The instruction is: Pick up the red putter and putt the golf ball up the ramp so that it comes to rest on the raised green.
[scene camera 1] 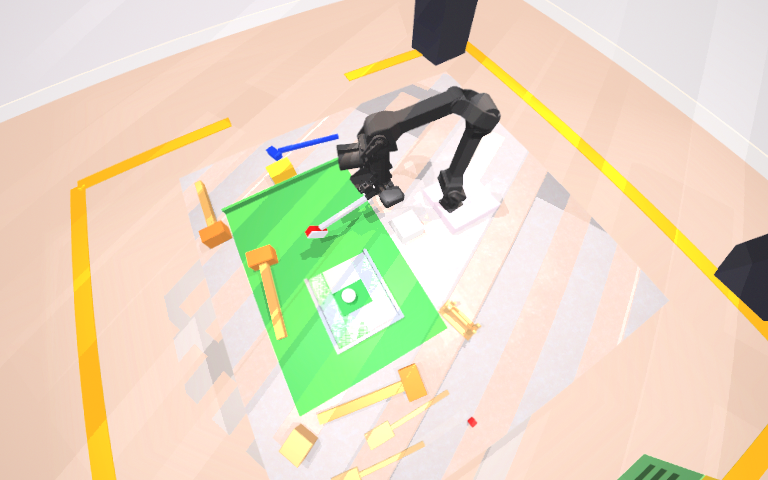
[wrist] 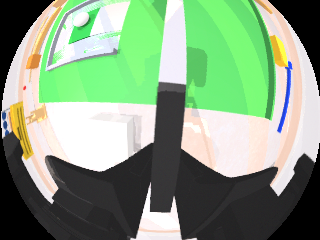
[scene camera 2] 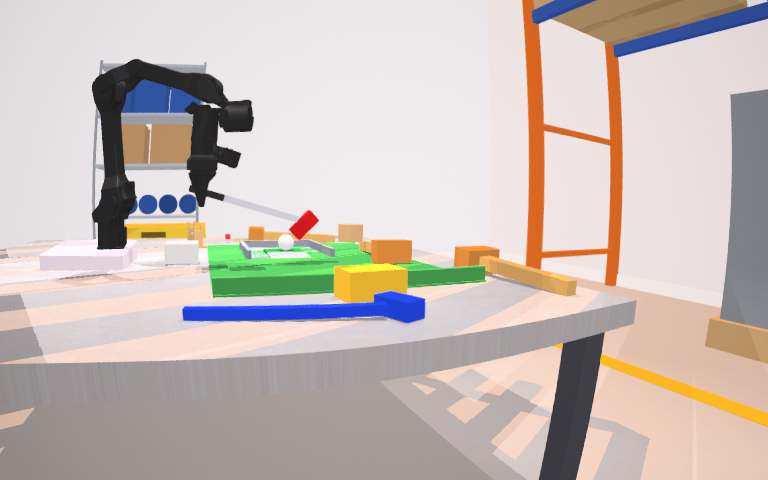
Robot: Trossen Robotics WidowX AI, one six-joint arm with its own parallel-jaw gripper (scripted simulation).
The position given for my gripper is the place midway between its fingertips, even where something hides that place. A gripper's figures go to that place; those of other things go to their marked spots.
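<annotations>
My gripper [scene camera 2: 201, 206] is 0.93 m from the lens. There's a blue putter [scene camera 2: 406, 308] that's 0.52 m from the lens, so the blue putter is nearer to the lens than my gripper. A yellow block [scene camera 2: 359, 283] is 0.60 m from the lens, and the marked spots on the blue putter and the yellow block are 0.11 m apart.
</annotations>
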